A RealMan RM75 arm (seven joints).
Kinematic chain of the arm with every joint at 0, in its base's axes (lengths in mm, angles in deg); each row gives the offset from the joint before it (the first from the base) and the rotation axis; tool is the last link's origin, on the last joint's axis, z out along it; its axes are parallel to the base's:
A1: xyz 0 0 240.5 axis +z
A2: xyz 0 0 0 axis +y
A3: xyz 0 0 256 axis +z
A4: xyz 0 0 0 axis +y
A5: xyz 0 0 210 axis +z
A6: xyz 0 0 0 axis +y
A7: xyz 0 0 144 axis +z
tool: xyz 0 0 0
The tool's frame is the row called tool.
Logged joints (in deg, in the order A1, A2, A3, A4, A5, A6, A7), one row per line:
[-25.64 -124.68 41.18 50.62 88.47 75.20 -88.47]
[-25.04 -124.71 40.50 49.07 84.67 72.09 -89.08]
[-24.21 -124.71 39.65 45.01 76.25 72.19 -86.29]
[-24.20 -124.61 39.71 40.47 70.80 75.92 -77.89]
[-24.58 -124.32 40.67 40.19 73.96 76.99 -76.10]
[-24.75 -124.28 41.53 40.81 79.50 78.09 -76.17]
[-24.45 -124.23 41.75 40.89 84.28 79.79 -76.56]
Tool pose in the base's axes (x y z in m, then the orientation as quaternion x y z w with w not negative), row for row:
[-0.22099 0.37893 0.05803 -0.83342 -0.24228 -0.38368 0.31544]
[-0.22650 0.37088 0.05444 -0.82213 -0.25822 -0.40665 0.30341]
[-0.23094 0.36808 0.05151 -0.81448 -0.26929 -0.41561 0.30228]
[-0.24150 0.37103 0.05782 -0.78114 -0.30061 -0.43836 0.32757]
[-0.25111 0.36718 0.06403 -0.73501 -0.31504 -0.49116 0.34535]
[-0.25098 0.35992 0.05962 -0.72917 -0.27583 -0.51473 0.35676]
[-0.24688 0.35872 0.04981 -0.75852 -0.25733 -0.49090 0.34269]
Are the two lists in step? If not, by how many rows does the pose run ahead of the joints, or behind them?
The pose runs 2 rows behind the joints: the pose in row i belongs to the joints in row i - 2.
